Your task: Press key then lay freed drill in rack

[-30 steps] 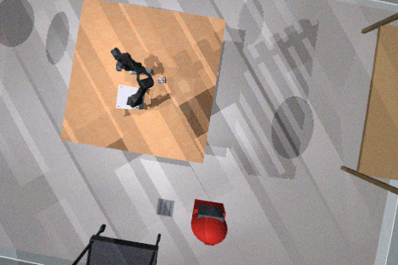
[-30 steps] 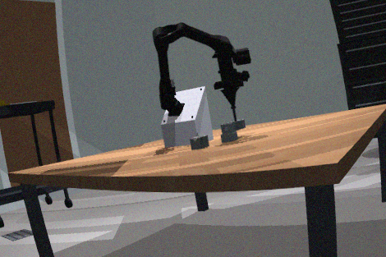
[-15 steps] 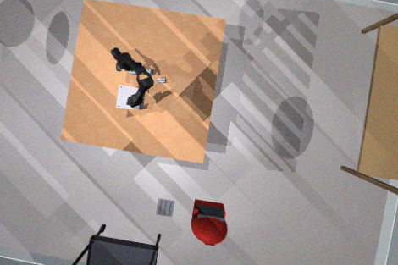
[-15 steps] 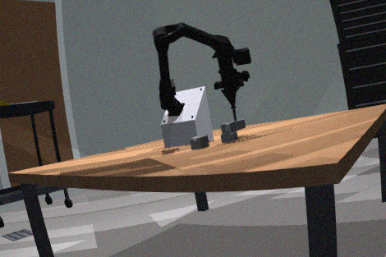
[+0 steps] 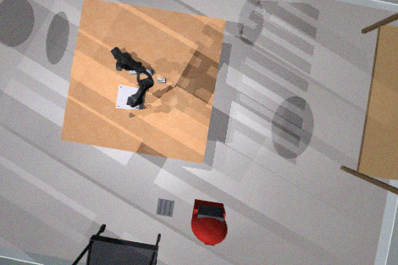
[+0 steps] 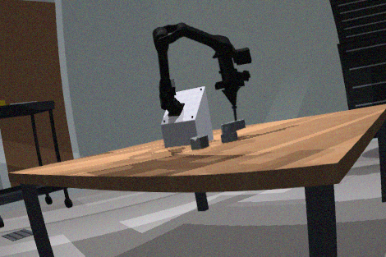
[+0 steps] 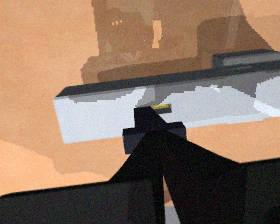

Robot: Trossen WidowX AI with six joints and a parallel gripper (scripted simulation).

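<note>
Now: the drill 10 mm ahead of my gripper tip, 50 mm to the right of it and 80 mm below it. The rest, counted from my gripper tip: grey housing block 30 mm to the right, 90 mm below.
</note>
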